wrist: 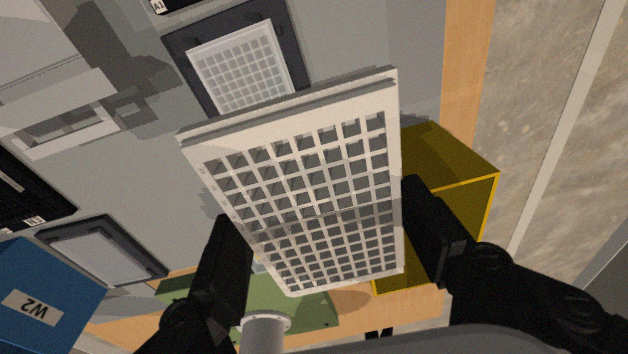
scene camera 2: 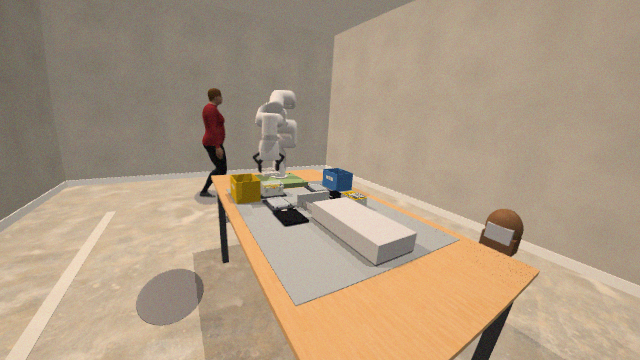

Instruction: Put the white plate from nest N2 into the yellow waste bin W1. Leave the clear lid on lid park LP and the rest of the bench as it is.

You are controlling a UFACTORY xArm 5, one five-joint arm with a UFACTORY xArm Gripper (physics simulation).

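Places are measured from the arm's base along level axes (x back, y right, z up), in centimetres.
Where they show: gripper, fingertip midpoint: [wrist: 320, 214] [scene camera 2: 268, 171]; arm's base, link origin: [wrist: 264, 321] [scene camera 2: 279, 176].
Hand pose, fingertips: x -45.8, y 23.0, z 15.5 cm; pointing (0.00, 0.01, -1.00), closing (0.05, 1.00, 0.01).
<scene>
Things, the pixels of their top centre, and the offset from my fingertips. "spot": a spot on its surface instead.
- white plate, top centre: [wrist: 323, 229] [scene camera 2: 268, 170] dx +0.4, dy +0.0, dz +0.7 cm
- yellow waste bin W1, top centre: [wrist: 424, 248] [scene camera 2: 244, 177] dx +15.9, dy +9.1, dz -6.5 cm
- clear lid, top centre: [wrist: 104, 262] [scene camera 2: 317, 187] dx +15.5, dy -39.4, dz -16.5 cm
- blue bin W2, top centre: [scene camera 2: 337, 171] dx +16.3, dy -55.5, dz -6.5 cm
- dark nest, surface spot: [wrist: 175, 42] spot: dx -9.2, dy -9.9, dz -17.3 cm
- gridded plate, top centre: [wrist: 255, 103] [scene camera 2: 278, 200] dx -2.1, dy -4.7, dz -15.8 cm
- black nest, top centre: [scene camera 2: 290, 213] dx -19.8, dy -4.3, dz -16.3 cm
- clear box, top centre: [scene camera 2: 272, 182] dx +15.6, dy -7.2, dz -10.7 cm
- yellow-topped rack, top centre: [scene camera 2: 354, 194] dx -19.7, dy -42.2, dz -10.8 cm
My gripper [scene camera 2: 269, 168] [wrist: 320, 214] is shut on the white plate [wrist: 320, 170], gripping its two long sides. The plate is held above the bench; in the scene view it is small and hard to make out. The yellow waste bin W1 [scene camera 2: 245, 189] [wrist: 442, 155] stands at the bench's left edge. In the wrist view it is at the right, partly hidden by the plate and the right finger. In the scene view the gripper is higher than the bin and to its right. A clear lid [wrist: 102, 252] appears to lie on a dark frame beside the blue bin, at lower left.
A blue bin W2 [scene camera 2: 337, 179] [wrist: 47, 295] stands opposite. A dark nest [wrist: 175, 42] holds another gridded plate [wrist: 242, 65]. A black nest [scene camera 2: 291, 217], a long white box [scene camera 2: 360, 225], a clear box [scene camera 2: 272, 188] and a yellow-topped rack [scene camera 2: 355, 195] stand on the bench. A person [scene camera 2: 214, 125] is behind.
</scene>
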